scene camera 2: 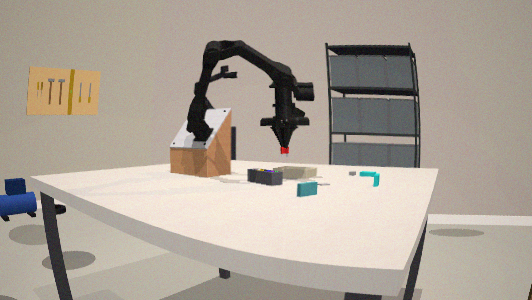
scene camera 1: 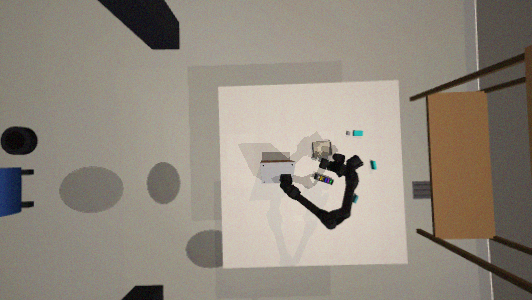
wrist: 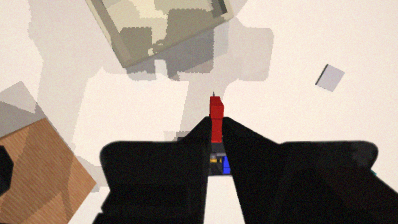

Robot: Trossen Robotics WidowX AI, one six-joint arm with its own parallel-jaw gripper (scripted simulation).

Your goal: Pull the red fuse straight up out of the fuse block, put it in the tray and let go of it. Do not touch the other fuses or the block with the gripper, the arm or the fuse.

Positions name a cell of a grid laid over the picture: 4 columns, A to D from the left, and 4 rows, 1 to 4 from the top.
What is my gripper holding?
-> A red fuse.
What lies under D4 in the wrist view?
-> My gripper.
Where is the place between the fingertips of my gripper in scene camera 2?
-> At C2
